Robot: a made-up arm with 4 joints.
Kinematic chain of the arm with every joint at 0, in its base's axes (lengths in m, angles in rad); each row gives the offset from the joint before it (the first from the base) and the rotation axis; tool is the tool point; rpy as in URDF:
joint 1: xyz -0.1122 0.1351 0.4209 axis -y
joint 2: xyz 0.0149 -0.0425 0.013 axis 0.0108 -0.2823 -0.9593
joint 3: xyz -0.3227 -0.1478 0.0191 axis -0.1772 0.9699 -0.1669
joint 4: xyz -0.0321 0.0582 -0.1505 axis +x
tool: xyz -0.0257 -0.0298 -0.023 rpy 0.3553 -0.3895 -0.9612
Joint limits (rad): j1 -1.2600..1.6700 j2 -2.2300..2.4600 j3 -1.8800..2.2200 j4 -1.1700..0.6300
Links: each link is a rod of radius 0.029 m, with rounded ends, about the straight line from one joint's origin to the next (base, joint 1, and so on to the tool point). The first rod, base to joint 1, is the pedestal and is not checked.
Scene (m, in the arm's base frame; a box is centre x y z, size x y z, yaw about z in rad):
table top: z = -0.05
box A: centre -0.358 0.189 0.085 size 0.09 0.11 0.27 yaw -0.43
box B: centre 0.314 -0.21 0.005 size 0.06 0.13 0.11 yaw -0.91
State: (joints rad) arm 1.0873 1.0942 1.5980 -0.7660
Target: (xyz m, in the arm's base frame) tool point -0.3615 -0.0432 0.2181
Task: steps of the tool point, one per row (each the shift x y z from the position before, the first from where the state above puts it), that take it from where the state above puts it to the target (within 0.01 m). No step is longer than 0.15 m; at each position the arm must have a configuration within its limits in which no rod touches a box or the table.
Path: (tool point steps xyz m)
1: -0.0030 0.0391 0.0330
2: 0.0133 0.0217 0.0235
3: 0.0194 0.0016 0.0082
4: 0.0136 -0.0188 -0.0060
5: -0.0008 -0.0367 -0.0123
6: -0.0913 -0.0592 0.0271
7: -0.0613 -0.0703 0.0413
8: -0.0323 -0.0711 0.0494
9: -0.0085 -0.0648 0.0525
10: -0.0254 -0.0633 -0.0388
11: -0.0026 -0.0788 -0.0433
12: 0.0245 -0.0901 -0.0359

